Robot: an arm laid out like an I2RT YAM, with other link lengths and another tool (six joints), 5 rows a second.
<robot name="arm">
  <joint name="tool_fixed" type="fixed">
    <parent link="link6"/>
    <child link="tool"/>
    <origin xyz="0.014 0.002 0.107" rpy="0.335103 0 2.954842"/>
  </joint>
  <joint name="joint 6" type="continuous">
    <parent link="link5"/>
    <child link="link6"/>
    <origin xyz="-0.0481 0 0.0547" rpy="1.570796 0 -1.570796"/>
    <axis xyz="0 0 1"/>
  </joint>
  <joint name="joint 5" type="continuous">
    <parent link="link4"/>
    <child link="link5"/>
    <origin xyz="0.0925 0.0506 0.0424" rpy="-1.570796 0 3.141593"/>
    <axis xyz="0 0 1"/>
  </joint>
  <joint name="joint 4" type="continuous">
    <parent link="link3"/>
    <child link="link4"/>
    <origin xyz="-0.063 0.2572 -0.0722" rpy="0 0 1.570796"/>
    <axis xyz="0 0 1"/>
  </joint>
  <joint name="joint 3" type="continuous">
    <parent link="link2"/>
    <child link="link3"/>
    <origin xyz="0 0.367 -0.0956" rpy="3.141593 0 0"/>
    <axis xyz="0 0 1"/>
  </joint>
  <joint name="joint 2" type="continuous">
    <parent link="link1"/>
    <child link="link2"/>
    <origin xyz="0.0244 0.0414 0.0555" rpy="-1.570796 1.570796 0"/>
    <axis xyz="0 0 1"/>
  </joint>
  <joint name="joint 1" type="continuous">
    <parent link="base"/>
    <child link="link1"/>
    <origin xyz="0 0 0.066"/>
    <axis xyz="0 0 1"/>
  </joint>
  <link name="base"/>
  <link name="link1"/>
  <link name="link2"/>
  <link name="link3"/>
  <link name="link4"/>
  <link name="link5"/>
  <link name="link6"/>
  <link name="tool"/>
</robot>
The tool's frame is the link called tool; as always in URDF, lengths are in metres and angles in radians. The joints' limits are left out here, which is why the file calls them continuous.
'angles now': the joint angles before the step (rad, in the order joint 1, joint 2, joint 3, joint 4, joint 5, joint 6). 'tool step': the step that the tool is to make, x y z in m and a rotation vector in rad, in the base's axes. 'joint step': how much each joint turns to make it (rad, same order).
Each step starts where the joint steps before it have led.
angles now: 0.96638, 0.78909, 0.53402, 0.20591, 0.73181, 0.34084
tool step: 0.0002, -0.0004, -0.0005, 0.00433, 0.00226, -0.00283
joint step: -0.00116, 0.00047, -0.00036, -0.00084, 0.00145, 0.00592
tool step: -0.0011, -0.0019, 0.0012, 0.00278, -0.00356, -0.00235
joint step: 0.00073, -0.00794, 0.00019, -0.00274, 0.00314, -0.00161
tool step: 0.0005, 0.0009, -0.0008, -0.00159, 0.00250, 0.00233
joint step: -0.00132, 0.00334, -0.00012, -0.00016, -0.00370, 0.00132
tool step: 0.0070, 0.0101, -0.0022, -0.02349, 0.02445, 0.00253
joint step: -0.00270, 0.04932, 0.02358, -0.01314, -0.00567, 0.00844
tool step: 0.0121, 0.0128, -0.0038, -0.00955, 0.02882, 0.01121
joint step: -0.02737, 0.06620, 0.02245, 0.00750, -0.04025, 0.01797
